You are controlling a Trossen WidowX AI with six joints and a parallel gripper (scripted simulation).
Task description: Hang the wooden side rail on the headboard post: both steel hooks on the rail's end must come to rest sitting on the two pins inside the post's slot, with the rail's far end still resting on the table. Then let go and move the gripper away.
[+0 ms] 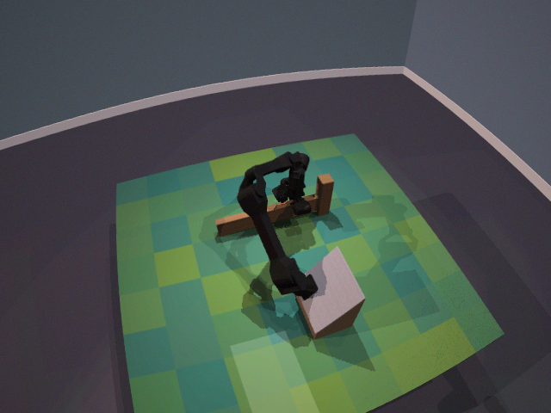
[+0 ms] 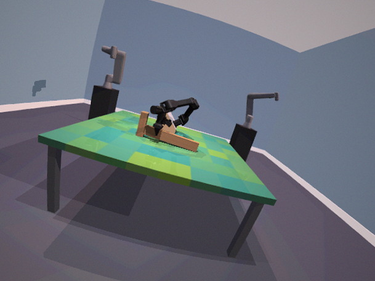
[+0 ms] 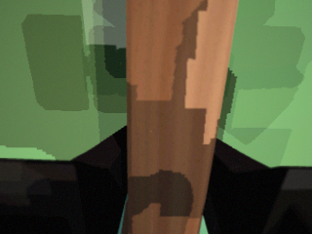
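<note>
Now: the headboard post 120 mm to the right of my gripper tip, 50 mm above it and 10 mm behind it.
</note>
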